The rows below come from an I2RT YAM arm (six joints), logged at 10 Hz.
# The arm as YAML. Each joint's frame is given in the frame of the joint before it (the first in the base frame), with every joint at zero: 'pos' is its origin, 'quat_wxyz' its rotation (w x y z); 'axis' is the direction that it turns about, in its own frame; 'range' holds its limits. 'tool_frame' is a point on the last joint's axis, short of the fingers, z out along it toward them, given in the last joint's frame.
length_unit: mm
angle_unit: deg
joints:
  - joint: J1
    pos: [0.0, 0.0, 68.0]
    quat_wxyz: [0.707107, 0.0, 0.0, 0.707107]
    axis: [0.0, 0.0, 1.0]
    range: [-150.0, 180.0]
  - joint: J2
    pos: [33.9, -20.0, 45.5]
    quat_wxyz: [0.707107, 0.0, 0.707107, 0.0]
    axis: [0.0, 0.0, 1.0]
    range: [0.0, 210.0]
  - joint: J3
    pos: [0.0, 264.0, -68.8]
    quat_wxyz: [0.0, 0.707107, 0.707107, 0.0]
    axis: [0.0, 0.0, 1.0]
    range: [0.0, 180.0]
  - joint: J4
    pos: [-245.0, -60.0, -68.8]
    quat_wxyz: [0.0, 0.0, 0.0, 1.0]
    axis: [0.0, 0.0, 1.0]
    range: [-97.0, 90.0]
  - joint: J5
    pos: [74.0, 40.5, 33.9]
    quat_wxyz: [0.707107, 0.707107, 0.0, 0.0]
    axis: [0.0, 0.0, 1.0]
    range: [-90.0, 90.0]
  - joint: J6
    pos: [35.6, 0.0, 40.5]
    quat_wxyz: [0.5, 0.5, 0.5, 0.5]
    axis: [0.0, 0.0, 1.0]
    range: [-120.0, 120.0]
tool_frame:
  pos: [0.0, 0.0, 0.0]
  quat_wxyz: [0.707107, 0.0, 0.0, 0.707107]
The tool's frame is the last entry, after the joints.
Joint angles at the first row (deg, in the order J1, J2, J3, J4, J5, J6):
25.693 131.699 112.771 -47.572 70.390 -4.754
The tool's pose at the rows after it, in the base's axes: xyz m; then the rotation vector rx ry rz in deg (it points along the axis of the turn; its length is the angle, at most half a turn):
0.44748 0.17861 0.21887 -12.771 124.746 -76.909
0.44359 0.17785 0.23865 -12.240 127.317 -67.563
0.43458 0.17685 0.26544 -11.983 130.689 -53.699
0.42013 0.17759 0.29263 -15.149 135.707 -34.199
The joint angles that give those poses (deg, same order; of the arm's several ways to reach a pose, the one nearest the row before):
25.693 130.672 113.317 -47.638 68.183 -3.070
25.606 127.874 113.448 -47.638 61.648 -2.260
25.562 123.830 113.448 -48.534 51.790 -0.295
25.584 119.328 113.449 -50.719 36.643 1.497

